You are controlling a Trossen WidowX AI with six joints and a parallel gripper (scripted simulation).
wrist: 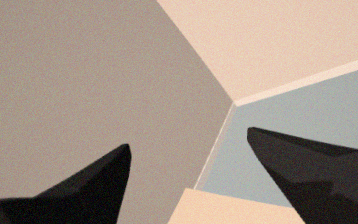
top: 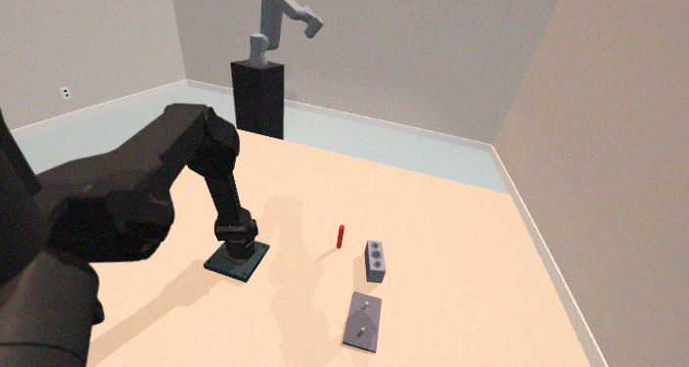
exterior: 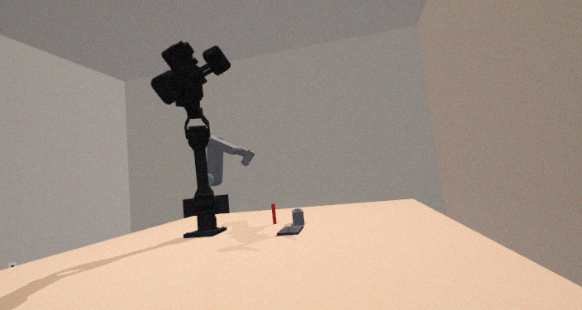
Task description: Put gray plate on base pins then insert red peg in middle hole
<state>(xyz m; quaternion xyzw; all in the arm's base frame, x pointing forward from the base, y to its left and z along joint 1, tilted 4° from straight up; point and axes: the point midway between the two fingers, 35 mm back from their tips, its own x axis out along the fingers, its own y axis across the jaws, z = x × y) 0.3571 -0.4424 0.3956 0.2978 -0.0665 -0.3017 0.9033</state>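
Now: gripper tip 50 mm past the gray plate, 580 mm to the right of it and 410 mm above it. From my gripper tip the other things lie so: red peg 160 mm behind, 600 mm to the left, 400 mm below; flat base 20 mm behind, 430 mm to the left, 440 mm below.
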